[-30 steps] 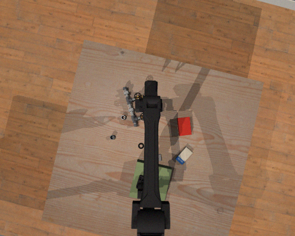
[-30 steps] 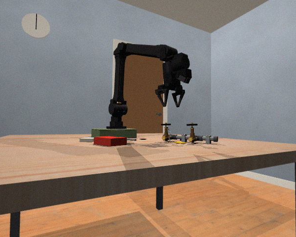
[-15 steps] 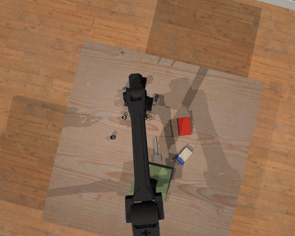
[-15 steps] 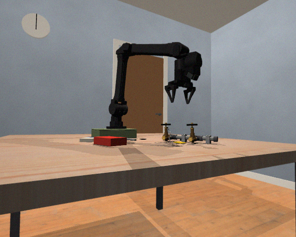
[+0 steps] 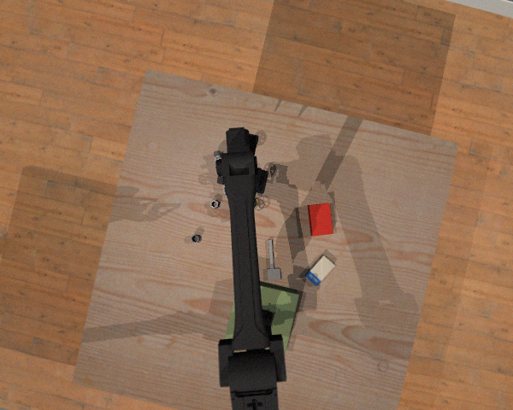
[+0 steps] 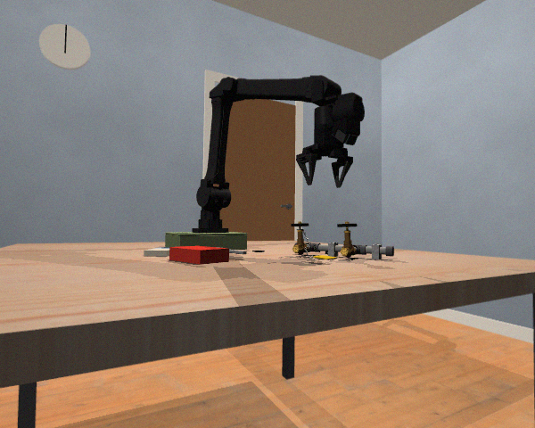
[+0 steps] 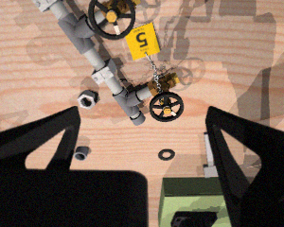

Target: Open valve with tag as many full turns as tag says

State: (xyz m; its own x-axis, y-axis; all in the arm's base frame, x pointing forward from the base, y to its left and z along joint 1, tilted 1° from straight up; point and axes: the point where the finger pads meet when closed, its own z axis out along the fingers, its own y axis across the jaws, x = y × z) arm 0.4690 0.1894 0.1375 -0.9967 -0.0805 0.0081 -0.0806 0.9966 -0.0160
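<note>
My gripper is now 10 mm past the yellow tag and 190 mm above it. Round my hand: grey tool (260 mm behind, 190 mm to the right, 190 mm below); red block (40 mm behind, 320 mm to the right, 180 mm below).
</note>
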